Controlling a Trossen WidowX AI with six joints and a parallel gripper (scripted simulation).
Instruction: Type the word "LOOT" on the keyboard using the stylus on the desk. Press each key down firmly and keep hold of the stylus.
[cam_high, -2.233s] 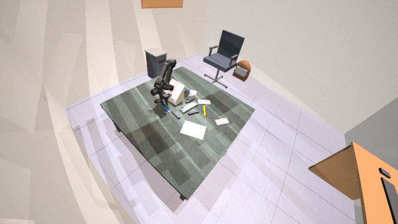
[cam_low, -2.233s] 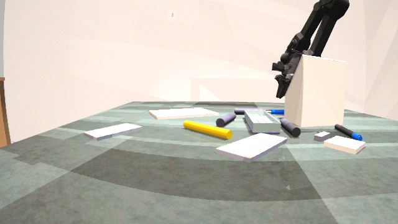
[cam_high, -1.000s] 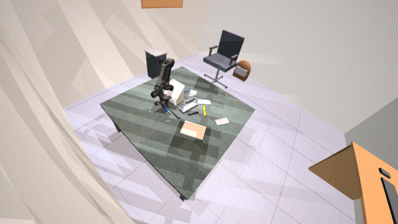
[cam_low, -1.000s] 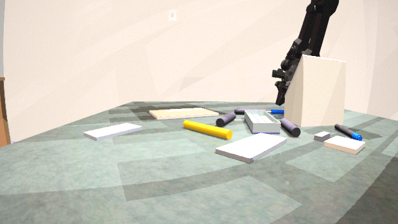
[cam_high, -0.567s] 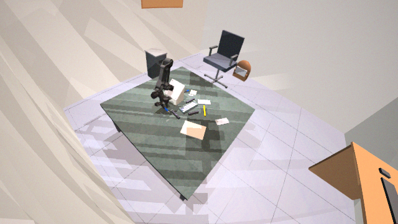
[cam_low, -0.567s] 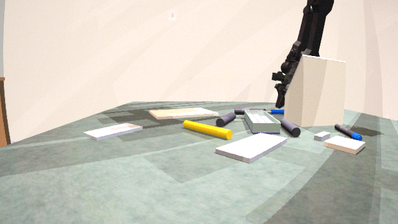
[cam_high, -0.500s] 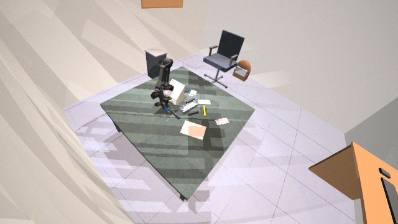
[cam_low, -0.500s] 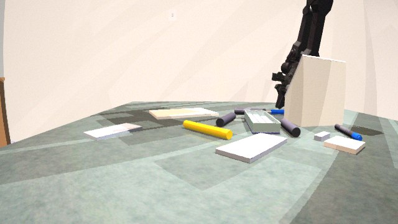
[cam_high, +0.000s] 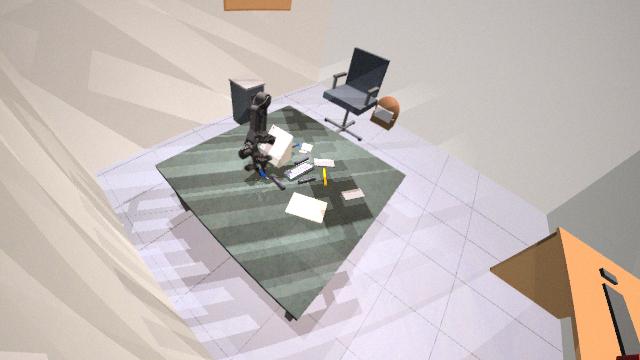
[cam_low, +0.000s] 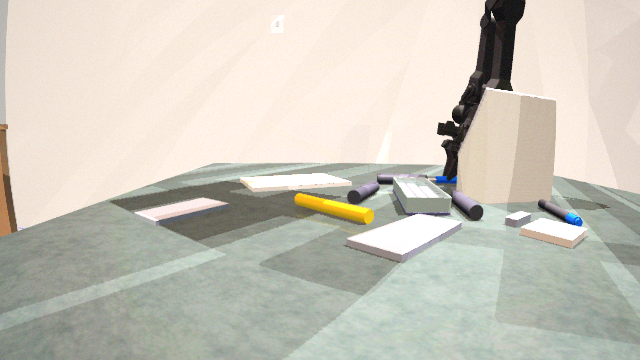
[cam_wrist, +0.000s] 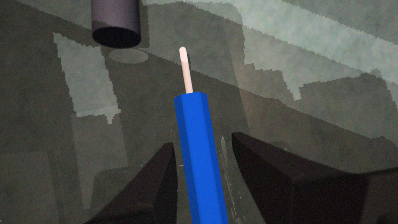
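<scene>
My gripper tip is now 1 cm short of the blue stylus. The rest, counted from my gripper tip: eraser (37 cm to the left, 7 cm ahead); then thin white tip (5 cm ahead, 1 cm to the right); then keyboard (19 cm to the left, 17 cm ahead, 1 cm above).
</scene>
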